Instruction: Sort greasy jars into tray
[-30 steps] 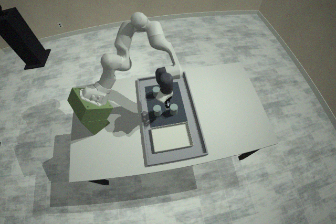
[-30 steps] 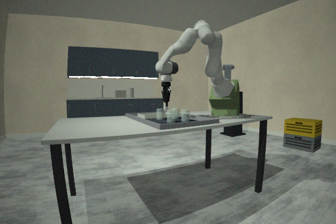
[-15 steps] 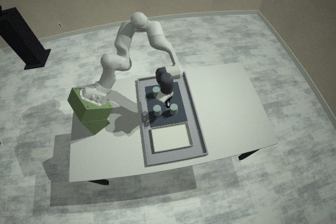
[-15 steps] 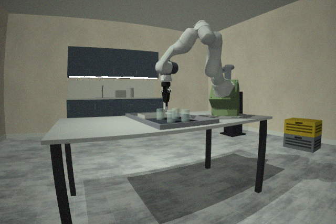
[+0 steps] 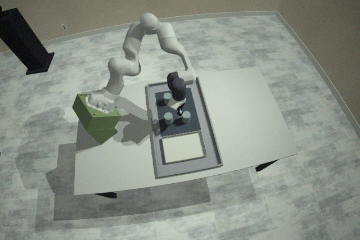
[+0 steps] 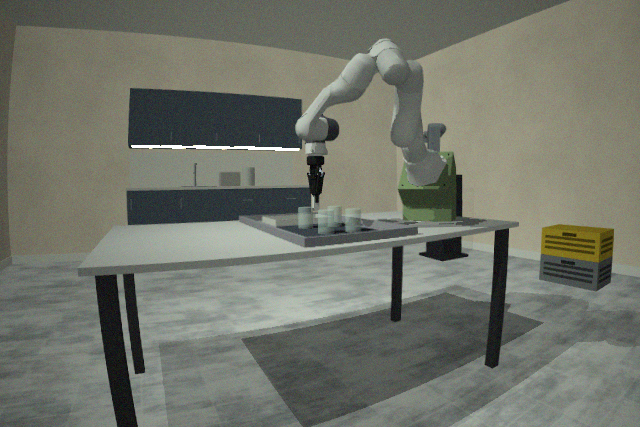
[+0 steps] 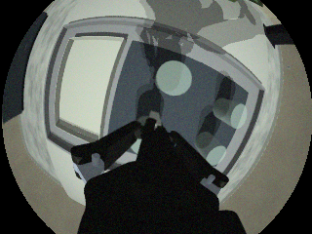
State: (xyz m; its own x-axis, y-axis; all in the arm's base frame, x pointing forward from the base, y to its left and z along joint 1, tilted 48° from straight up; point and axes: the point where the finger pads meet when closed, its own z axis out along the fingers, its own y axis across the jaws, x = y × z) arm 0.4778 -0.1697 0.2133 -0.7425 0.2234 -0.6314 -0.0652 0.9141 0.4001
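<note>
Right now my hand is 110 mm above the grey steel surround, 10 mm to the left of it and 10 mm short of it. From my hand the other things lie so: white tray: 220 mm to the right, 100 mm below, 10 mm ahead; dark drying mat: 110 mm below, 100 mm to the left, 20 mm behind.
</note>
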